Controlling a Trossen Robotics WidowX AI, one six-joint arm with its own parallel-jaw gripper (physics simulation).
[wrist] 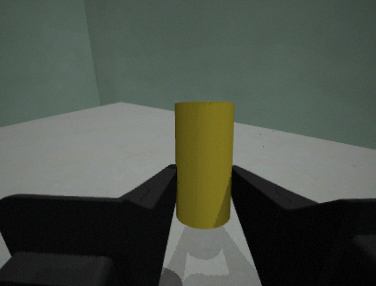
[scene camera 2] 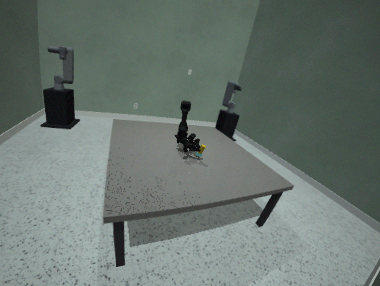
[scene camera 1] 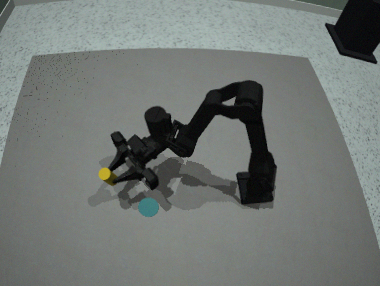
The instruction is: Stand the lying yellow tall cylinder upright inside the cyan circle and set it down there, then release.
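Pixels of known places: gripper, fingertip midpoint: (wrist: pixel 203 172) (scene camera 2: pixel 201 150) (scene camera 1: pixel 109 178); arm's base, origin of the base link: (scene camera 1: pixel 257 187).
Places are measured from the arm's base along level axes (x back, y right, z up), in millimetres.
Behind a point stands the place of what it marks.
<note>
The yellow tall cylinder (scene camera 1: pixel 107 176) {x -435, y -47, z 121 mm} (scene camera 2: pixel 202 148) {x -455, y -30, z 103 mm} (wrist: pixel 204 164) {x -426, y -24, z 96 mm} stands upright between my fingers, lifted a little above the table with its shadow beneath it. My gripper (scene camera 1: pixel 115 173) {x -437, y -34, z 82 mm} (wrist: pixel 203 172) {x -437, y -34, z 82 mm} is shut on the cylinder near its lower half. The cyan circle (scene camera 1: pixel 148 207) (scene camera 2: pixel 199 155) is a flat disc on the table, to the front right of the cylinder in scene camera 1 and apart from it.
The grey table (scene camera 1: pixel 217 249) {x -127, y -194, z -15 mm} (scene camera 2: pixel 160 176) {x -634, y 277, z -15 mm} carries only my arm, whose black base (scene camera 1: pixel 257 184) {x -33, y -29, z 92 mm} stands to the right. Two grey arms on black pedestals (scene camera 2: pixel 59 108) (scene camera 2: pixel 227 123) stand on the floor beyond the table.
</note>
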